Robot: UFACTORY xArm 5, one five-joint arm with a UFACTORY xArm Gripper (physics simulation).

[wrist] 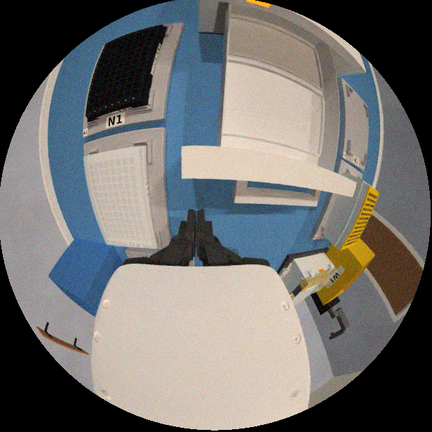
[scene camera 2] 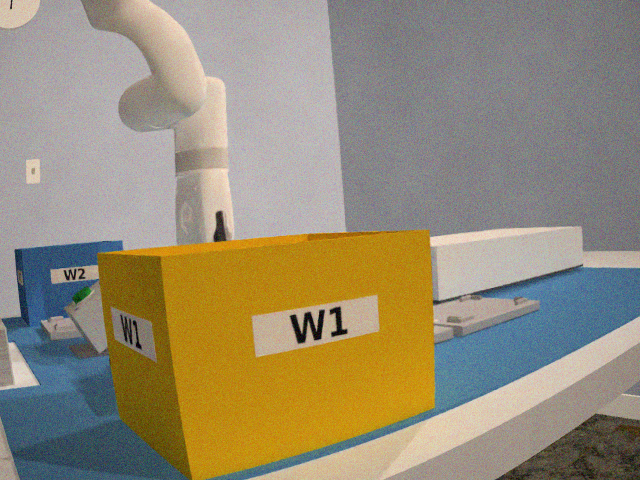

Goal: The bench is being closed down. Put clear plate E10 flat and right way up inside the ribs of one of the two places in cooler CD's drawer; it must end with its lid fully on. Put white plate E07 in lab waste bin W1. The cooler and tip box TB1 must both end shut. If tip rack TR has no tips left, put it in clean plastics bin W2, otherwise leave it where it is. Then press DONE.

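My gripper (wrist: 196,220) is shut and empty, beside the left end of the open drawer's front panel (wrist: 260,166) in the wrist view. The drawer floor (wrist: 270,105) shows thin ribs and faint lines; I cannot tell whether clear plate E10 lies there. A white welled plate (wrist: 120,195) sits on a grey nest, its label unreadable. A yellow-topped rack (wrist: 361,217), apparently TR, stands at the right; its holes are too small to judge. Tip box TB1 (wrist: 312,272) shows yellow tips and looks open. Yellow bin W1 (scene camera 2: 289,361) (wrist: 357,257) and blue bin W2 (scene camera 2: 67,297) (wrist: 85,272) stand apart. The green DONE button (scene camera 2: 82,295) shows.
A black gridded block (wrist: 125,72) sits on nest N1 (wrist: 159,102). Nest N2 (wrist: 354,122) is bare. A pale rectangular frame (wrist: 275,200) lies below the drawer front. A long white body (scene camera 2: 509,263) stands behind W1 in the scene view, where W1 hides the fingers.
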